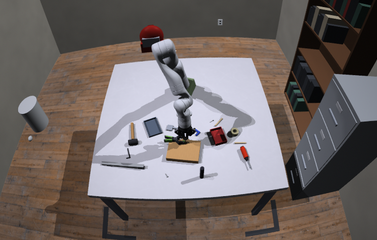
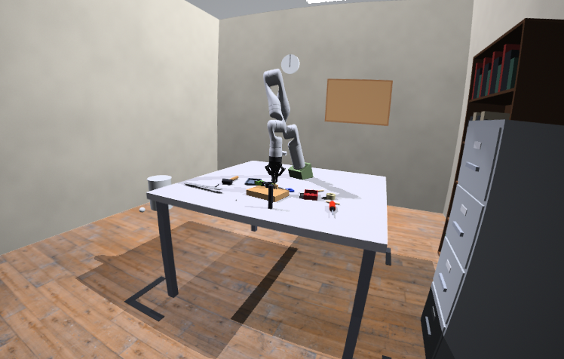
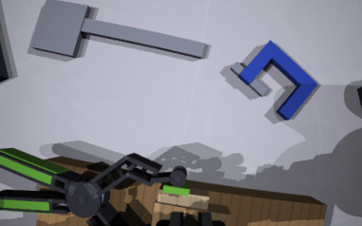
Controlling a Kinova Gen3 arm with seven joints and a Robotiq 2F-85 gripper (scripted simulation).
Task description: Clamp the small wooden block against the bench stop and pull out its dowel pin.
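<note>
Right now my hand is 2 cm above the round dowel pin. Round my hand: grey t-shaped tool 13 cm behind, 7 cm to the right, 8 cm below; wooden bench board 5 cm ahead, 2 cm to the right, 6 cm below; wooden block 4 cm below.
</note>
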